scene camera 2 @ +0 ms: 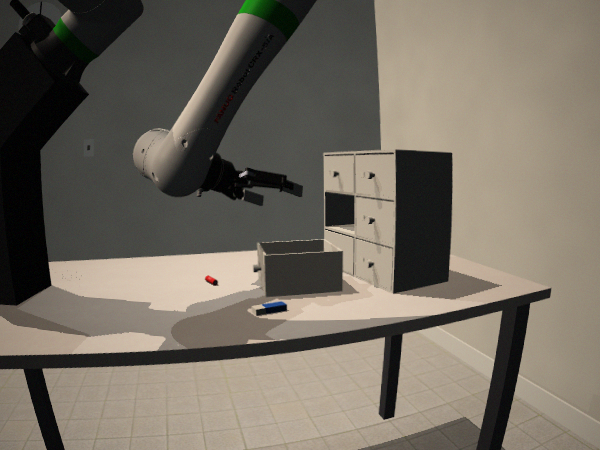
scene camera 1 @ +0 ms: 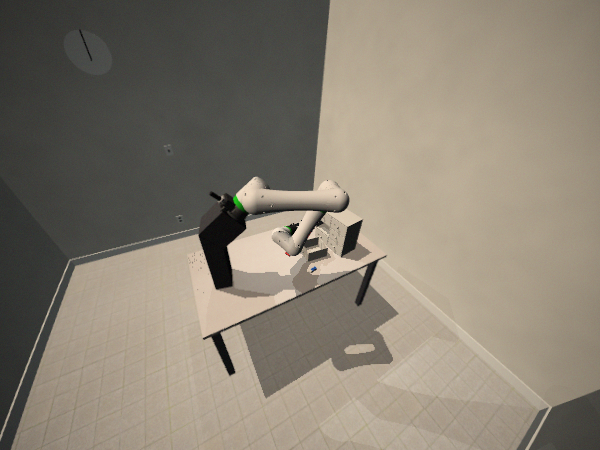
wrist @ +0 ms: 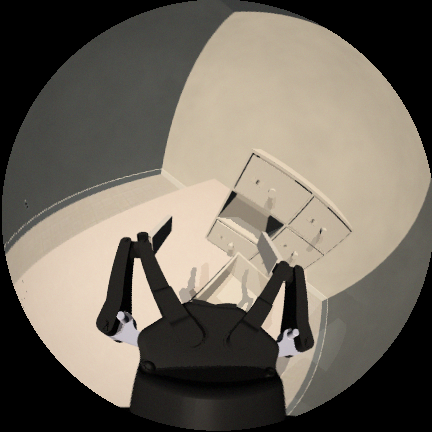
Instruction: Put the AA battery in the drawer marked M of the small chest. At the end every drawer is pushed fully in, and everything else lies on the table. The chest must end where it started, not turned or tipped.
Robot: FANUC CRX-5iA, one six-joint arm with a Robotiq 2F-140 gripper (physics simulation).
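Pixels of known places: gripper, fingertip midpoint: (scene camera 2: 280,196) (wrist: 215,231); arm's base, origin of the base link: (scene camera 2: 54,64) (scene camera 1: 234,212).
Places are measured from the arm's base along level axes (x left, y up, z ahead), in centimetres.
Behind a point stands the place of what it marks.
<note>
The AA battery appears to be the small red cylinder (scene camera 1: 287,254) {x 3.2, y -53.2, z 36.6 cm} (scene camera 2: 211,280) {x 2.1, y -52.9, z 36.9 cm} with a dark end, lying on the table left of the removed drawer. It does not show in the wrist view. The pale small chest (scene camera 1: 352,235) {x -18.3, y -35.2, z 82.5 cm} (scene camera 2: 424,220) {x -18.3, y -38.4, z 82.0 cm} (wrist: 270,177) stands upright; its middle-left compartment is an empty opening. A drawer (scene camera 1: 317,254) {x -11.7, y -49.0, z 55.3 cm} (scene camera 2: 302,272) {x -11.7, y -49.0, z 55.3 cm} (wrist: 220,281) {x 0.3, y -53.8, z 60.7 cm} stands open side up on the table before the chest, apart from it. Its front and letter are hidden or unreadable; no M is legible. My gripper (scene camera 2: 276,194) {x 8.2, y -34.1, z 56.3 cm} (wrist: 215,231) {x 8.2, y -34.1, z 56.3 cm} is wide open and empty, above and behind the drawer in scene camera 2's view.
A blue-and-white block (scene camera 1: 313,269) {x -20.4, y -52.8, z 46.1 cm} (scene camera 2: 270,308) {x -21.1, y -53.0, z 45.7 cm} lies on the table (scene camera 1: 260,299) {x -24.5, y -54.1, z 2.0 cm} (scene camera 2: 115,342) {x -29.3, y -54.1, z 16.3 cm} near its front edge, beside the removed drawer. The other drawers sit in the chest, their small knobs facing the arm. Walls stand behind the table.
</note>
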